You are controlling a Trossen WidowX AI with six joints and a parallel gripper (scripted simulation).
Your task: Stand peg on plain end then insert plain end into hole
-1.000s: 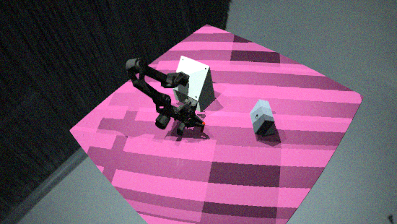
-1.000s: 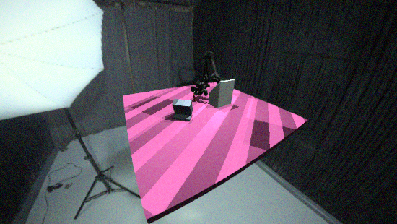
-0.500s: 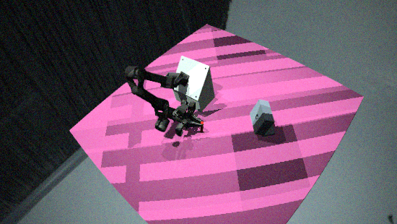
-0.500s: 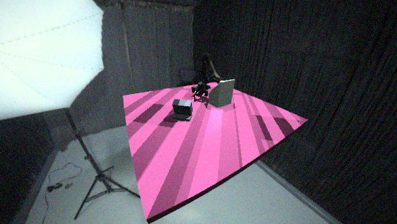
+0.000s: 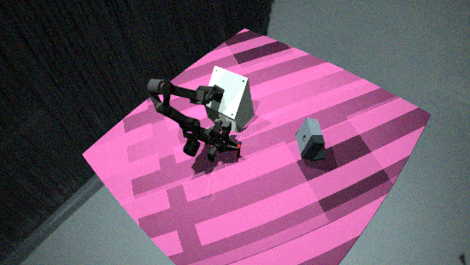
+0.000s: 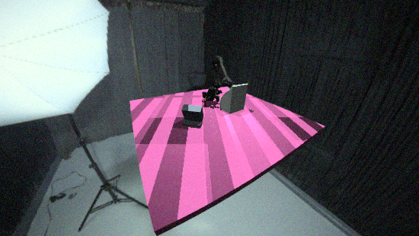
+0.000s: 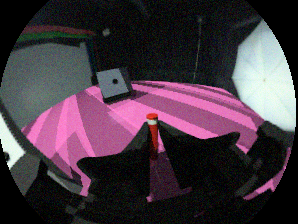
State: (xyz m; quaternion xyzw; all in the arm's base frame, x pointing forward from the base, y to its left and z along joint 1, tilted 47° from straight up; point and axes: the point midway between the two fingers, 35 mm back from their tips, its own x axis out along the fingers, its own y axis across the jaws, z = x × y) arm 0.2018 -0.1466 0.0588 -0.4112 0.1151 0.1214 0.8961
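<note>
The peg is 10 mm below my gripper tip. Also, from my gripper tip: grey sloped panel 220 mm ahead, 200 mm to the left, 10 mm above.
</note>
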